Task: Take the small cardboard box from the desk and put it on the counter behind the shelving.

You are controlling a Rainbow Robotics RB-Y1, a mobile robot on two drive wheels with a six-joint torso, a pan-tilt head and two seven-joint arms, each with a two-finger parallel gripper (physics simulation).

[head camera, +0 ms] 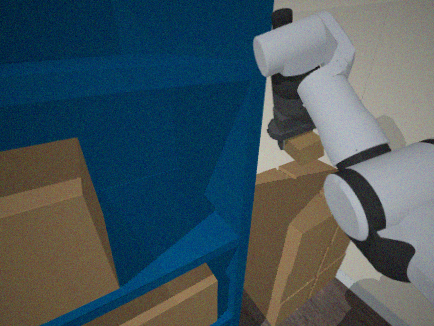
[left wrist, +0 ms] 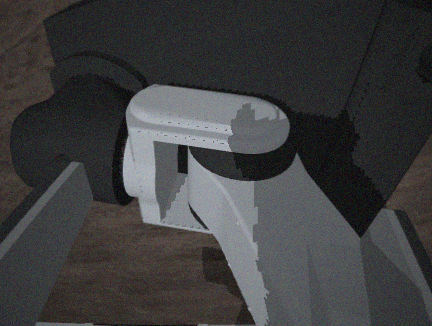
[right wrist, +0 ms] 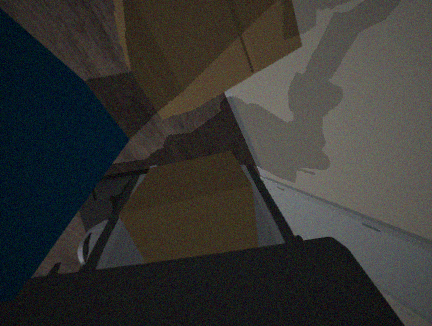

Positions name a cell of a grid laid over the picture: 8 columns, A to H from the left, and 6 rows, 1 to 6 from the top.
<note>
In view: the left gripper (left wrist: E4), the right gripper (head camera: F3) and a small cardboard box (head camera: F3).
The small cardboard box shows as well in the right wrist view (right wrist: D4). The right gripper also shows in the right wrist view (right wrist: D4). The left wrist view does not show the small cardboard box: it is out of frame.
</note>
